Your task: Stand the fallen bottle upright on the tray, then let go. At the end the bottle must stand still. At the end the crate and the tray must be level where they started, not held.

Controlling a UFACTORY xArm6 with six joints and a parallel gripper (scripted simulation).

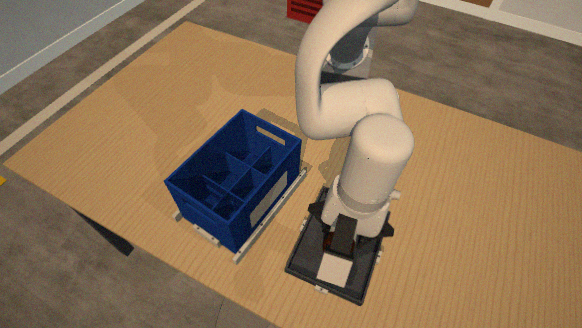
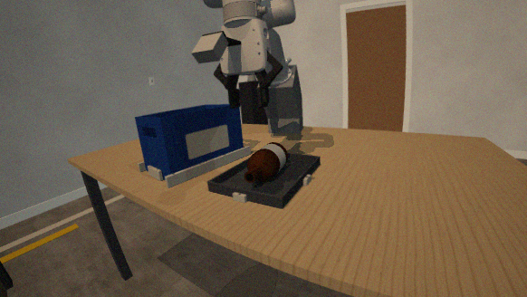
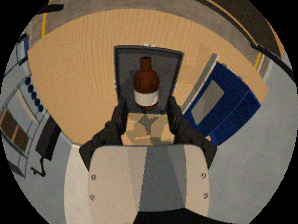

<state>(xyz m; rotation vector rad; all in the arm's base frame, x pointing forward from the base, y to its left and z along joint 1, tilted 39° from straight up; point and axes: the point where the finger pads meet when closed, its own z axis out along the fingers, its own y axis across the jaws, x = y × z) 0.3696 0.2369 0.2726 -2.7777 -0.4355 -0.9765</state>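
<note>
Now: the brown bottle 16 cm below my hand, 4 cm behind it and 2 cm to the right of it. From my hand the other things lie so: tray (19 cm below, 7 cm behind, 2 cm to the right); then blue crate (30 cm to the right, 12 cm below, 1 cm ahead).
</note>
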